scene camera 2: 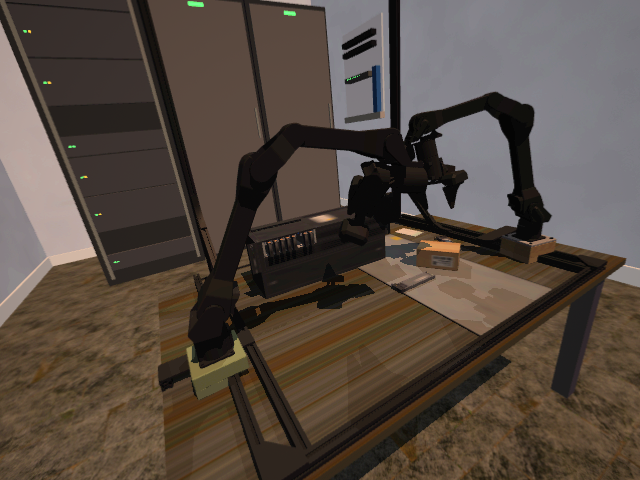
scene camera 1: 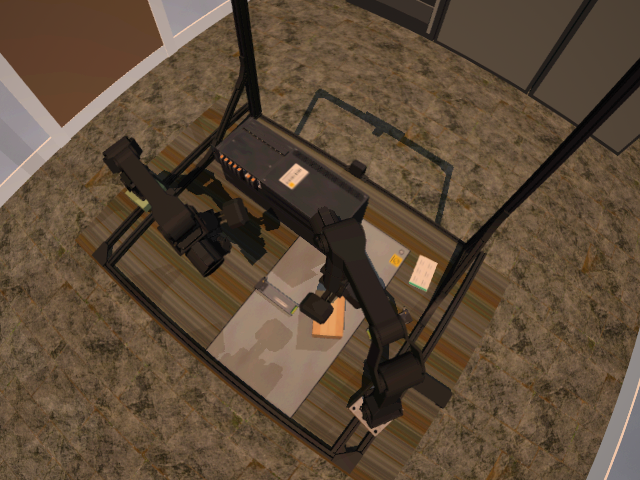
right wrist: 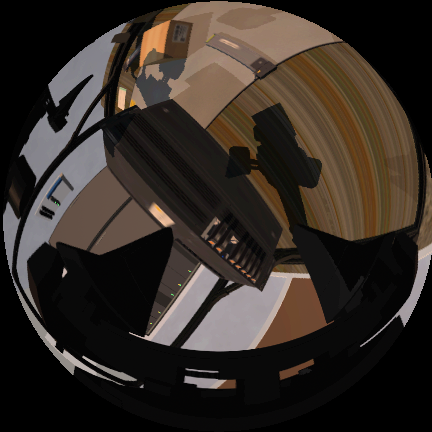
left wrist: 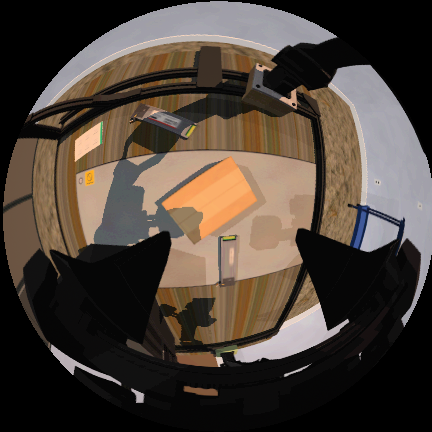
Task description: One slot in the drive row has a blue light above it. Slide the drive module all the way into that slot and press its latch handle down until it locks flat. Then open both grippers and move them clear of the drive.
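Where they show: left gripper, between the fingertips: [scene camera 2: 439,209] [scene camera 1: 331,301] [left wrist: 235,236]; right gripper, between the fingertips: [right wrist: 235,232]; left arm's base, origin of its link: [scene camera 2: 528,237] [scene camera 1: 376,409] [left wrist: 276,82]; right arm's base, origin of its link: [scene camera 2: 215,351] [left wrist: 226,353].
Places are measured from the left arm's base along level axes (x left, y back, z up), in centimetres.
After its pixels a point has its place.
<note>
The black drive chassis [scene camera 1: 330,191] @[y -49.5, x -27.6, z 11.4 cm] [scene camera 2: 330,255] @[y -60.3, x -16.2, z 1.3 cm] [right wrist: 175,160] @[y -53.2, x -17.4, z 5.0 cm] has a drive row [scene camera 1: 239,171] @[y -71.1, x -13.2, z 10.4 cm] [scene camera 2: 279,249] @[y -75.9, x -14.1, z 7.5 cm] [right wrist: 247,257] @[y -74.4, x -13.1, z 8.1 cm] with orange marks. A pale piece shows among its drives; its seating and latch are unclear, and I see no blue light. One drive module [scene camera 1: 279,298] @[y -39.6, x -0.9, z -5.0 cm] [scene camera 2: 414,282] @[y -41.4, x 0.5, z -5.0 cm] [left wrist: 228,260] @[y -39.6, x -0.9, z -5.0 cm] [right wrist: 237,50] @[y -41.0, x -0.7, z -5.0 cm] lies flat on the grey mat. Another module [left wrist: 165,122] @[y -14.6, x -18.1, z -5.2 cm] lies on the table beyond the box. My left gripper [left wrist: 235,236] @[y -27.3, x -8.0, z 12.1 cm] is open and empty, high above the mat. My right gripper [right wrist: 235,232] @[y -59.3, x -3.3, z 13.8 cm] is open and empty, in front of the chassis; its fingers are hidden in the scene views.
An orange-brown box [scene camera 1: 328,324] @[y -24.7, x -5.6, z 0.1 cm] [scene camera 2: 438,255] @[y -29.5, x -4.7, z -1.4 cm] [left wrist: 215,200] @[y -26.8, x -7.2, z 0.1 cm] [right wrist: 155,41] stands on the grey mat [scene camera 1: 235,330] @[y -40.7, x 14.3, z -5.9 cm] [scene camera 2: 485,310] @[y -33.9, x 17.7, z -5.9 cm] [left wrist: 290,170] @[y -17.6, x 9.5, z -5.9 cm]. A pale card [scene camera 1: 423,272] @[y -17.8, x -38.2, z -6.0 cm] [left wrist: 89,141] @[y -17.9, x -36.9, z -6.0 cm] with a green edge lies beside the mat. Dark frame rails run along the table's edges.
</note>
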